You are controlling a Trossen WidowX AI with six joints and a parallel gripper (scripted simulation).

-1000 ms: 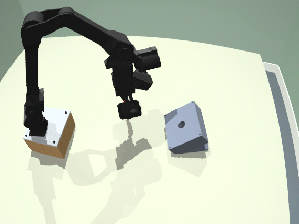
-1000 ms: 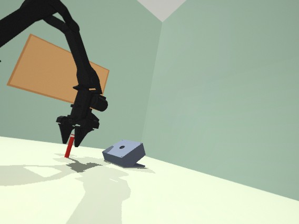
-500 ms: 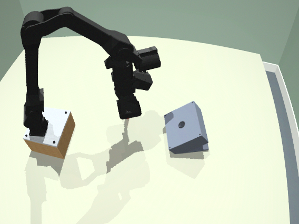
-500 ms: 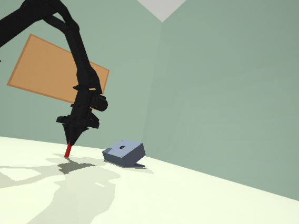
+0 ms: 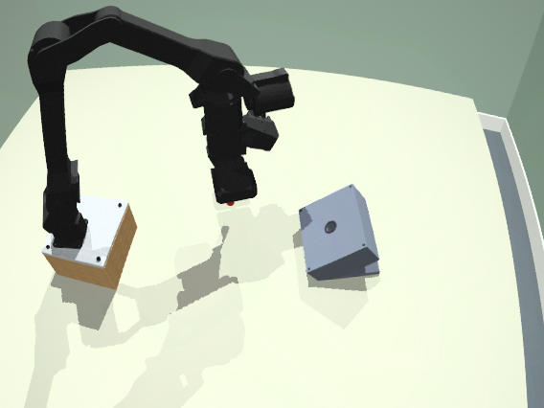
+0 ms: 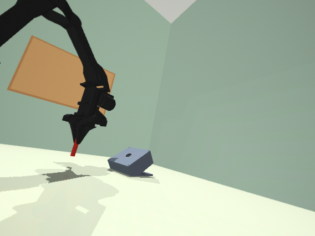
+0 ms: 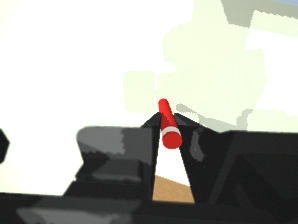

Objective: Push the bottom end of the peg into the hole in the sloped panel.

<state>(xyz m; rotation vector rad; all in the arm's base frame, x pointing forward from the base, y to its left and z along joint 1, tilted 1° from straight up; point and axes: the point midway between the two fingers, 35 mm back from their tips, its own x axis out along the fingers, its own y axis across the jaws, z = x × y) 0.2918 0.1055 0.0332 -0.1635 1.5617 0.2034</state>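
My gripper tip is 180 mm short of the sloped panel, 80 mm to the left of it and 30 mm above it. Round my gripper tip: red round peg 20 mm above.
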